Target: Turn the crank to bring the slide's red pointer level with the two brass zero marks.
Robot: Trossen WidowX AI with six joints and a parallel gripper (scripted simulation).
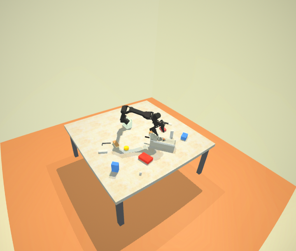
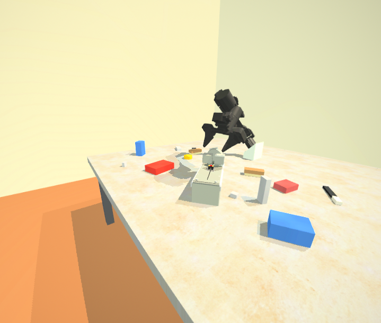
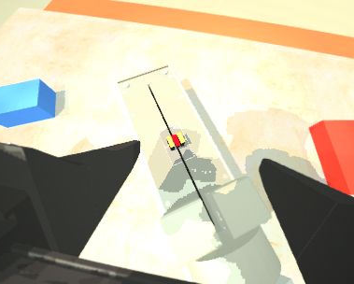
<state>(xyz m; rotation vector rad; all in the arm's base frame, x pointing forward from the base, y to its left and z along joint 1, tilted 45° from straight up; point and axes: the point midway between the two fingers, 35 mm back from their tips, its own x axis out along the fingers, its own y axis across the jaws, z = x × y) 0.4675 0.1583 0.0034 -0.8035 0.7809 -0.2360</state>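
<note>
My gripper tip is now 110 mm past the crank, 70 mm to the left of it and 70 mm above it. Also, from my gripper tip: brown crank handle: 120 mm behind, 80 mm to the right, 80 mm below; then red pointer: 30 mm ahead, 20 mm to the left, 60 mm below; then small red block: 200 mm behind, 220 mm to the left, 130 mm below.
</note>
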